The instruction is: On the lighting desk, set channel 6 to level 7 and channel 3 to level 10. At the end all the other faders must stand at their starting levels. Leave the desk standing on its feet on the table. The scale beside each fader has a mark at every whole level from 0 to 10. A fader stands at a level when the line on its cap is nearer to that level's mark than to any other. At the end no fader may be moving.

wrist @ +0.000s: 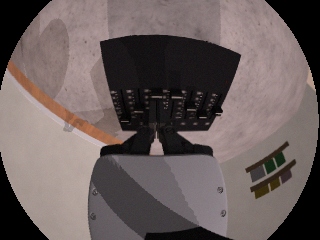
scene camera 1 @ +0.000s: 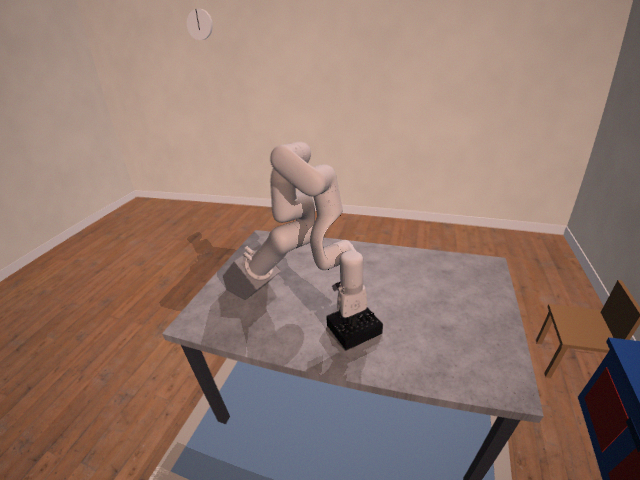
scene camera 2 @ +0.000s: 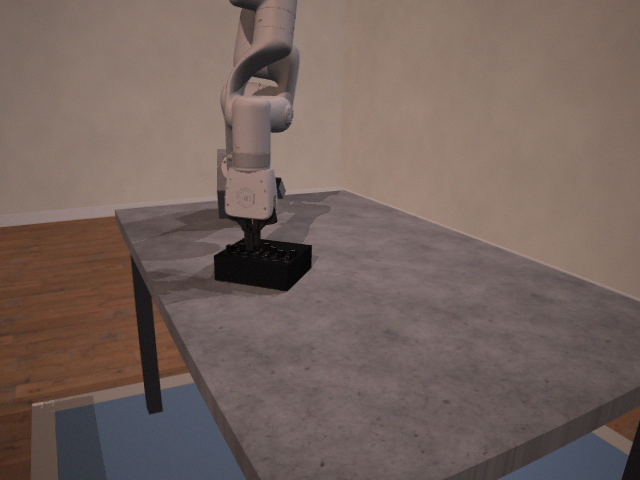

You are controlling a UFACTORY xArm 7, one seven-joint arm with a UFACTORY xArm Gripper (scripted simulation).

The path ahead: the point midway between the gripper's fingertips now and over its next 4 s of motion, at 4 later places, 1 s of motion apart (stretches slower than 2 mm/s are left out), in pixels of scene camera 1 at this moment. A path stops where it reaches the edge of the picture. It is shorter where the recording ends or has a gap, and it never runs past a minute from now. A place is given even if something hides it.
My gripper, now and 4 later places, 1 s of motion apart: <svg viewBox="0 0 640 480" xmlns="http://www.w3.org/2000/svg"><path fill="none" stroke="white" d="M351 323L352 319L368 314L371 316L371 320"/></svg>
